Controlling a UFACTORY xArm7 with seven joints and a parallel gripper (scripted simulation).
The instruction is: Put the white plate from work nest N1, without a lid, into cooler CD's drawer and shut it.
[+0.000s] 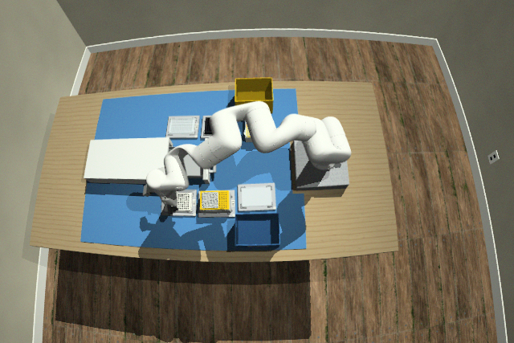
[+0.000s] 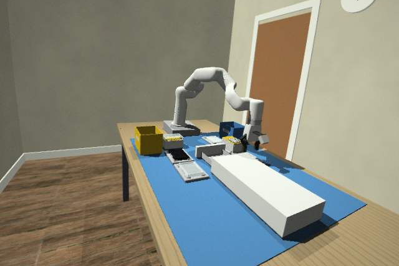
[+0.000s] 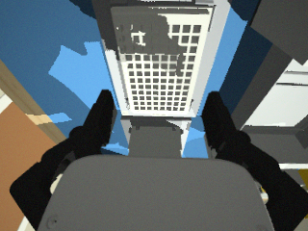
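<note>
Right now the white plate is 60 mm below my hand. Round my hand: grey nest (70 mm below); yellow tip box (180 mm behind, 30 mm to the right, 20 mm below); drawer (190 mm to the right, 50 mm below).
</note>
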